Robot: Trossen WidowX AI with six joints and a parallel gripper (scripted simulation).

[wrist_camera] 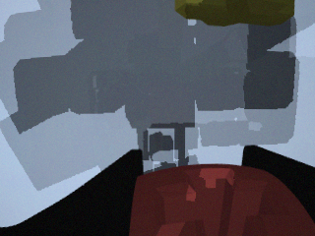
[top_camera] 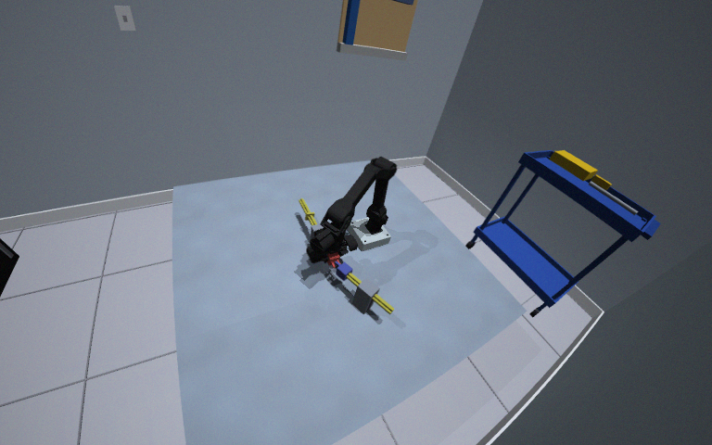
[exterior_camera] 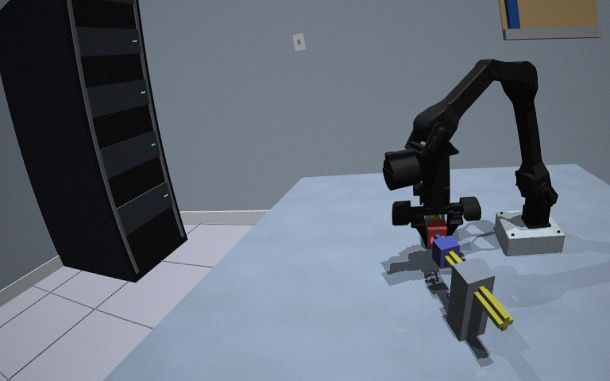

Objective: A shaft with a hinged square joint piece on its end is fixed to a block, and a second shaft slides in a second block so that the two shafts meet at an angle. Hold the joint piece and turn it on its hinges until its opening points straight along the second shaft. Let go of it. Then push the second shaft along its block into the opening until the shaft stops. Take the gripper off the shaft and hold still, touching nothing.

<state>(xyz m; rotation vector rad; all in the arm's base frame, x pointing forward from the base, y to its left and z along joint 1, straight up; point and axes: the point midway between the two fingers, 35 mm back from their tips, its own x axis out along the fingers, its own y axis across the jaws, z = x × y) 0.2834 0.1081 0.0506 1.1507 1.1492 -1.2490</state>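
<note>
Now: gripper tip 20 mm to the right of the joint piece and 40 mm below it.
</note>
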